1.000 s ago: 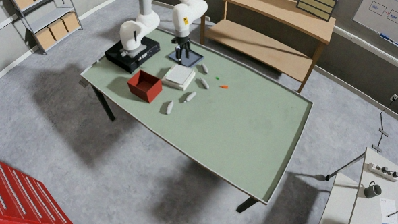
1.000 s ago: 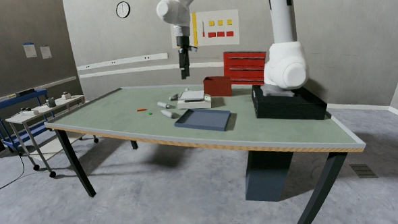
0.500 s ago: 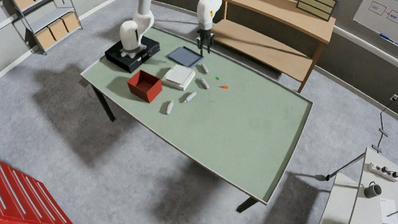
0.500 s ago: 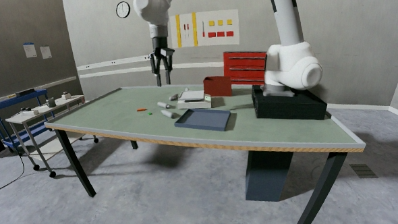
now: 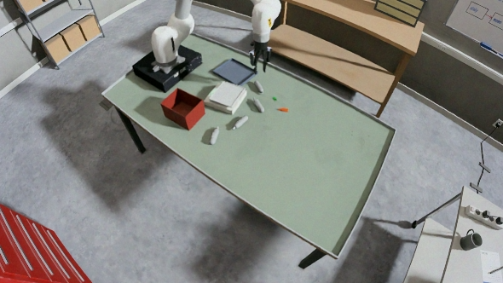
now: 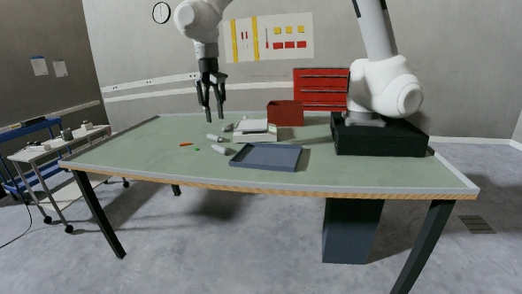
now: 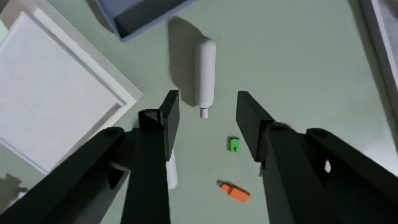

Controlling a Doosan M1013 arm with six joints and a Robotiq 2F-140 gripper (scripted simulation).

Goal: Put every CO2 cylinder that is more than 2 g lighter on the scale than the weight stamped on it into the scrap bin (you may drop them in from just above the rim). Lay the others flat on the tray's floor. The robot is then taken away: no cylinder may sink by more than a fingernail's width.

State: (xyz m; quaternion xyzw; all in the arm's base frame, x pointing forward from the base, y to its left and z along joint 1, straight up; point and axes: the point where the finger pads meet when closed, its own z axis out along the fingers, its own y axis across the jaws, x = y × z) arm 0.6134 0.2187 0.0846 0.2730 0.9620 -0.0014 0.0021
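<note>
Right now my hand is 20 cm to the left of the scale plate, 12 cm above it and 9 cm past it. From my hand the other things lie so: small green piece: 17 cm below, 13 cm ahead, 1 cm to the right; then white scale: 20 cm to the right, 13 cm below, 10 cm behind; then dark tray: 22 cm behind, 16 cm below, 3 cm to the left.
</note>
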